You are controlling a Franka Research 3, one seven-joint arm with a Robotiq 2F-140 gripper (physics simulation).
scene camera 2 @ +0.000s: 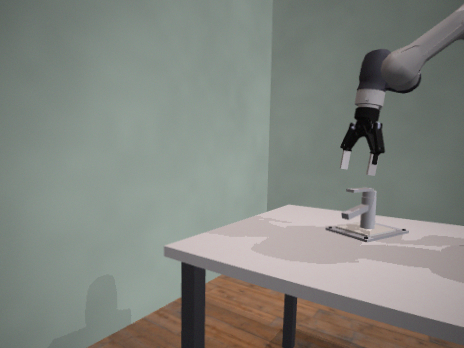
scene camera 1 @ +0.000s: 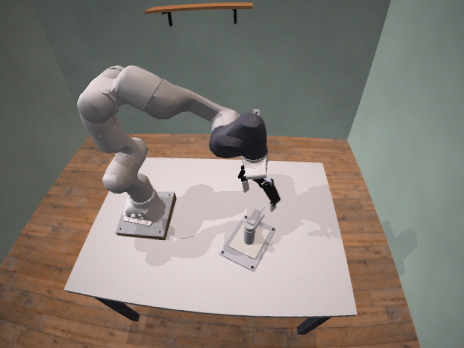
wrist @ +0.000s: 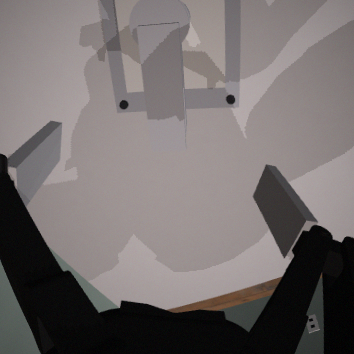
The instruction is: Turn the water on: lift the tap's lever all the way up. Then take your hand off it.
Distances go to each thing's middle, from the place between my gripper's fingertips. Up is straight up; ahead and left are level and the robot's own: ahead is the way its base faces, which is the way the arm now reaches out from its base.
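Labels:
Base plate (scene camera 1: 227, 252): 21 cm below my hand, 4 cm behind it, 7 cm to the right of it.

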